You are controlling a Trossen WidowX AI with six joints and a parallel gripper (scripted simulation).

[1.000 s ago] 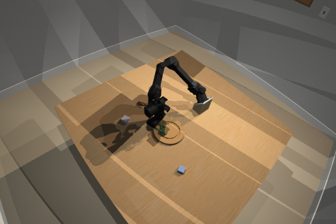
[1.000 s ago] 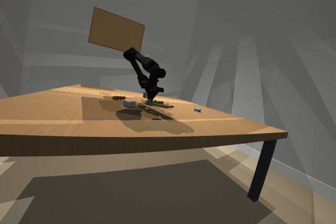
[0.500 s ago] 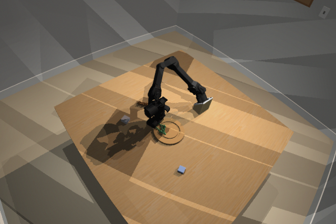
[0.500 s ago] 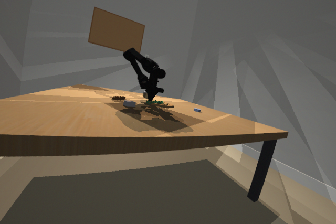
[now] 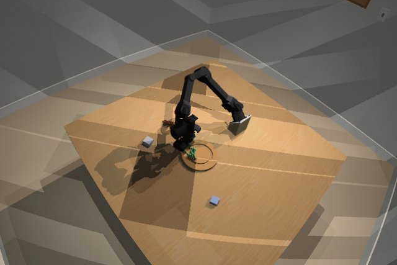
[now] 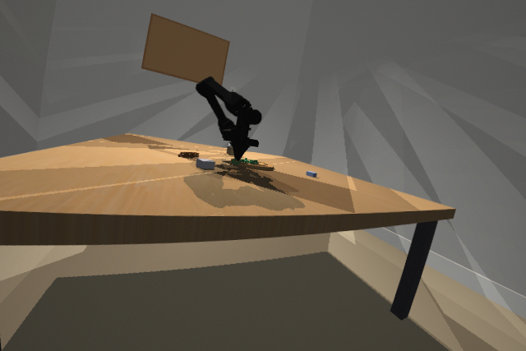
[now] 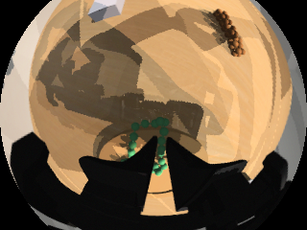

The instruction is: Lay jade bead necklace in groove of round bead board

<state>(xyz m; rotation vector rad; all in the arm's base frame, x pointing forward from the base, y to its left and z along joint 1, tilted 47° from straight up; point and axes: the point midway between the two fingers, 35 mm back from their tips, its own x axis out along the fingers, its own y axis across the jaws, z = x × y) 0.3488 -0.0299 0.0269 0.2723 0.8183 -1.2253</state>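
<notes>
My gripper tip is now 8 cm to the right of the round wooden bead board, 4 cm past it and 1 cm above it. From my gripper tip the other things lie so: blue block 34 cm to the left, 6 cm ahead, 1 cm below; pale grey block 17 cm ahead, 13 cm to the right.
</notes>
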